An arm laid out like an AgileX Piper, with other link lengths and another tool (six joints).
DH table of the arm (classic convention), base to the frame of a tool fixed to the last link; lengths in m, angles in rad. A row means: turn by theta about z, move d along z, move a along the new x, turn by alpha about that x. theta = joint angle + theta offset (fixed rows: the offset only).
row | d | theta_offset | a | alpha
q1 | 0.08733 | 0 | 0 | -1.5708
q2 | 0 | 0.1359 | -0.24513 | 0
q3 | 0 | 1.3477 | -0.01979 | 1.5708
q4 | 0.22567 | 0 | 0 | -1.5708
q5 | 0 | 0 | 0 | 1.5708
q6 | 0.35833 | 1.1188 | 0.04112 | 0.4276
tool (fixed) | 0.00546 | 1.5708 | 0 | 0
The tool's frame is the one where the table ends.
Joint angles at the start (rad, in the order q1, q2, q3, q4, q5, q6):
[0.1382, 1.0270, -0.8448, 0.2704, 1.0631, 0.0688]
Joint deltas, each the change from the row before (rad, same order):
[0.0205, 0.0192, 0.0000, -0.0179, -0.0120, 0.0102]
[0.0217, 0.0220, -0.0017, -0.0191, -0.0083, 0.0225]
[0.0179, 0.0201, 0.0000, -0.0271, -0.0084, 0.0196]
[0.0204, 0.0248, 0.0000, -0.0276, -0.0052, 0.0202]
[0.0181, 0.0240, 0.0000, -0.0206, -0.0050, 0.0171]
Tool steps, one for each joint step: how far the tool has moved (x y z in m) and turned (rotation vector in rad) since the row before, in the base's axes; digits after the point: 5 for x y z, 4 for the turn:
[-0.00006, -0.00047, -0.00550, -0.0153, 0.0077, 0.0102]
[-0.00080, -0.00029, -0.00596, -0.0131, 0.0149, 0.0019]
[-0.00028, -0.00372, -0.00687, -0.0222, 0.0116, 0.0022]
[-0.00218, -0.00351, -0.00834, -0.0243, 0.0184, 0.0055]
[-0.00225, -0.00206, -0.00739, -0.0189, 0.0177, 0.0054]

